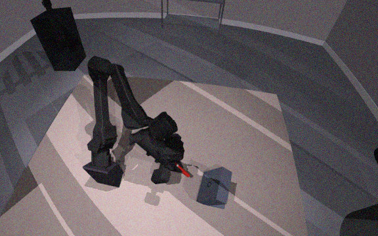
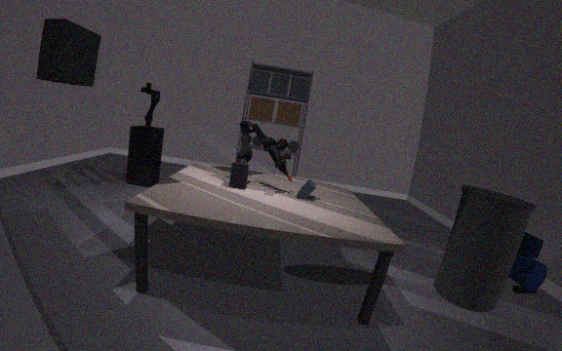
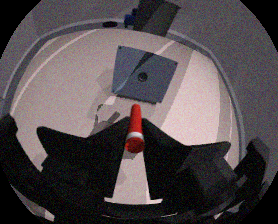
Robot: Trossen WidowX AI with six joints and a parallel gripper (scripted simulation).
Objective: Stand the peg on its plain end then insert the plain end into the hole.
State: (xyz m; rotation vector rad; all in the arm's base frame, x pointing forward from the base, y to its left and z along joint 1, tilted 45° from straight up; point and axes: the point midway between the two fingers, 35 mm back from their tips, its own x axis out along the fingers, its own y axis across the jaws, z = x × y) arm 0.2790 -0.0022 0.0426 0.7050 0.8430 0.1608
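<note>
The sloped panel is 13 cm ahead of my gripper tip, 3 cm to the right of it and 7 cm below it. From my gripper tip the other things lie so: red peg: 1 cm behind, 1 cm above.
</note>
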